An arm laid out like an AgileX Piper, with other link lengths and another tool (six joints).
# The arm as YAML. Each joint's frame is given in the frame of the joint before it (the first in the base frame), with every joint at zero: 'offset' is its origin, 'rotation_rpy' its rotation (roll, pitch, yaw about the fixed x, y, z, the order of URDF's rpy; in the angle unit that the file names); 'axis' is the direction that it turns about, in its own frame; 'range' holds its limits. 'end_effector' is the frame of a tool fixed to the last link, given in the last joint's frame.
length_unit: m
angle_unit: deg
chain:
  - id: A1
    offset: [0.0, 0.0, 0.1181]
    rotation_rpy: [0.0, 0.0, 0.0]
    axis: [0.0, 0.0, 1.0]
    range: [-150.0, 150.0]
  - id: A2
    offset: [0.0, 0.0, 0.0]
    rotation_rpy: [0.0, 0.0, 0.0]
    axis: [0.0, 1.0, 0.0]
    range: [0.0, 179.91]
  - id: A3
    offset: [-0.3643, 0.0, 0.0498]
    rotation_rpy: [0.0, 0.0, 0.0]
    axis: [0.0, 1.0, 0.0]
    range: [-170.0, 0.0]
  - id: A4
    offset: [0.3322, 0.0, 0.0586]
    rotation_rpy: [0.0, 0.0, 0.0]
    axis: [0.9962, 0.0, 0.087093]
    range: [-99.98, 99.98]
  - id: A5
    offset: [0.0, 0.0, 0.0]
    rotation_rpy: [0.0, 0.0, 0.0]
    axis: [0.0, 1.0, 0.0]
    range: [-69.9, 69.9]
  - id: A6
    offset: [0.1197, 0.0, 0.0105]
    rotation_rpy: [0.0, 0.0, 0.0]
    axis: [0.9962, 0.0, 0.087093]
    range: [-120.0, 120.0]
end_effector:
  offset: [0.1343, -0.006, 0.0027]
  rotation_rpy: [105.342, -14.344, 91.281]
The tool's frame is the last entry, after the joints.
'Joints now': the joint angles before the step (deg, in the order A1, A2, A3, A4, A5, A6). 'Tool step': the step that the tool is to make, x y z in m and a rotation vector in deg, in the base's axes. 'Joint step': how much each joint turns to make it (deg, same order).
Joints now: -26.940, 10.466, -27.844, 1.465, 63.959, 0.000
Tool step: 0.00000, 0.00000, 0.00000, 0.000, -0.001, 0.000
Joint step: 0.002, -0.001, 0.000, -0.001, -0.001, 0.002
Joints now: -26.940, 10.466, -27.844, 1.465, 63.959, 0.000
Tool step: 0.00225, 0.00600, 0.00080, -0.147, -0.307, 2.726
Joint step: 2.730, -0.340, 0.000, -0.003, 0.000, 0.004
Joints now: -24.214, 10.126, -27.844, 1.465, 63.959, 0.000
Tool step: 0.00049, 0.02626, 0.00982, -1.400, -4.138, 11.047
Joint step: 11.052, -4.435, 0.000, -0.001, 0.073, 0.002
